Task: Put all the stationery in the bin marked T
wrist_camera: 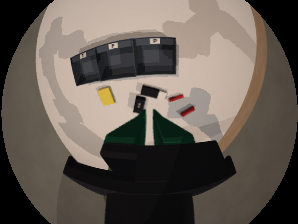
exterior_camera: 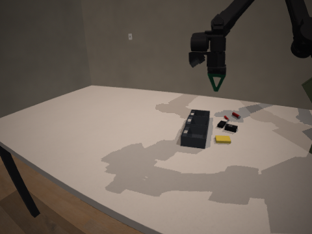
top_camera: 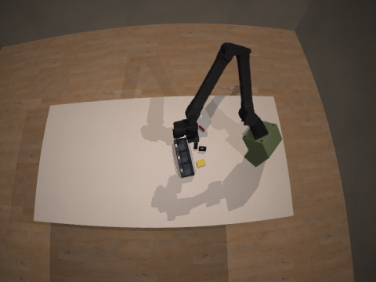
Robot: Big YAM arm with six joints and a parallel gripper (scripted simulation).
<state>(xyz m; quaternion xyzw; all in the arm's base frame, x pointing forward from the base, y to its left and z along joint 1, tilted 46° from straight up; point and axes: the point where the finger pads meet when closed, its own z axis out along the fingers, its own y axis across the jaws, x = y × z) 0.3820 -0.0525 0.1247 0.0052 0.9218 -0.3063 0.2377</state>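
The three joined bins is 13 cm below my hand, 7 cm ahead of it and 6 cm to the left of it. From my hand the other things lie so: black item: 15 cm below, 4 cm behind, 1 cm to the right; then yellow block: 15 cm below, 13 cm to the left, 2 cm behind.
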